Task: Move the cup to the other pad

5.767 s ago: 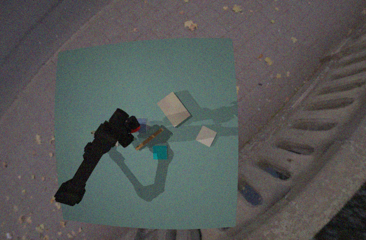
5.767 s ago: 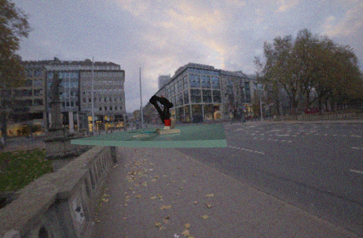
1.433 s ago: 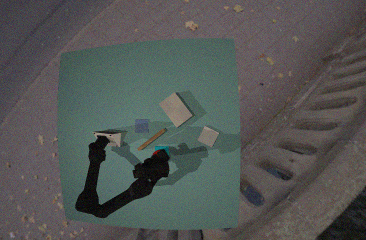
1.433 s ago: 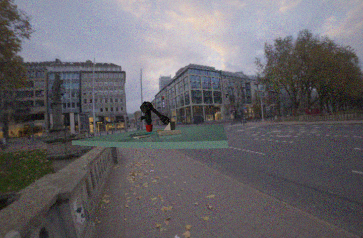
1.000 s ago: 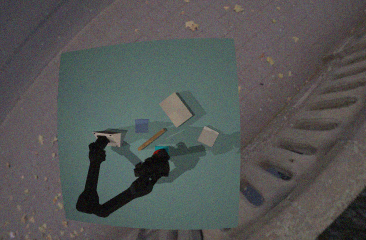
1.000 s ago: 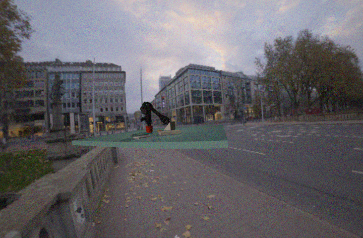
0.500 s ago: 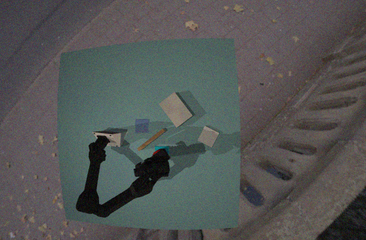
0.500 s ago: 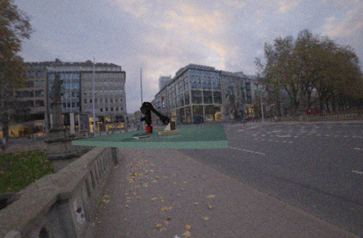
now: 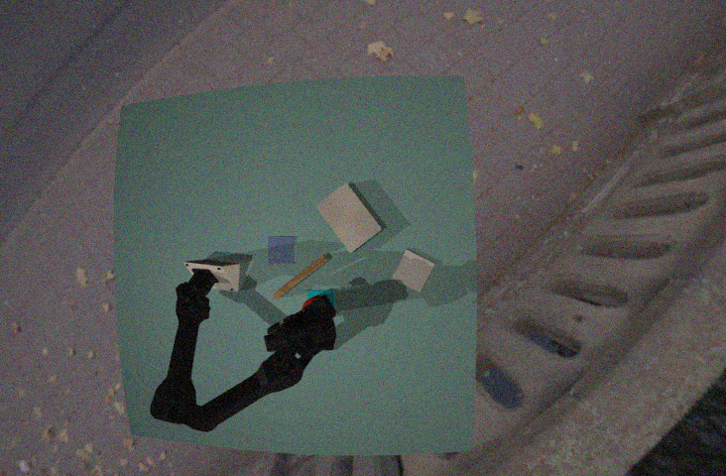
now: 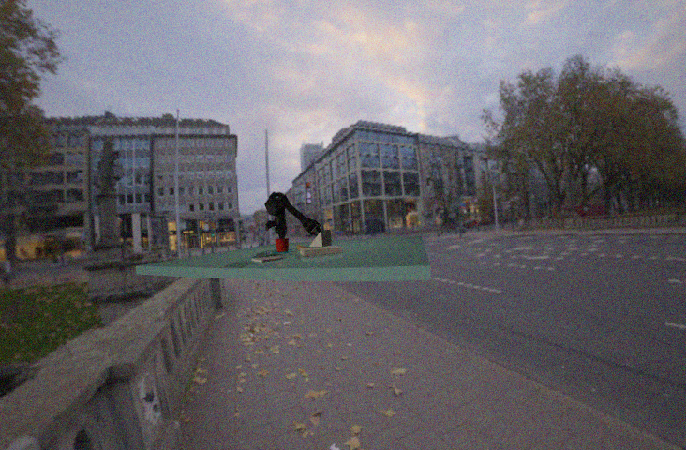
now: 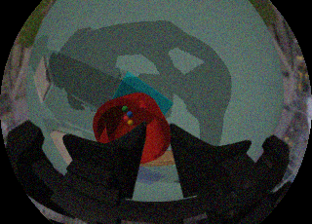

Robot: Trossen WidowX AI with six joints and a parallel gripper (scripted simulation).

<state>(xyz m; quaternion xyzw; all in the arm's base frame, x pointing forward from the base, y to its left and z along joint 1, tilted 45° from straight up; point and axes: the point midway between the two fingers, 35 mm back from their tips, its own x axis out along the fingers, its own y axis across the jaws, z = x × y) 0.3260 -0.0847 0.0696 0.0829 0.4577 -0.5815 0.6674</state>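
My gripper tip is now 20 mm short of the red cup, 10 mm to the right of it and 10 mm above it. From my gripper tip the other things lie so: teal pad: 30 mm ahead, 20 mm to the left, 60 mm below; then blue-violet pad: 100 mm behind, 190 mm to the left, 60 mm below; then wooden stick: 40 mm behind, 100 mm to the left, 40 mm below.
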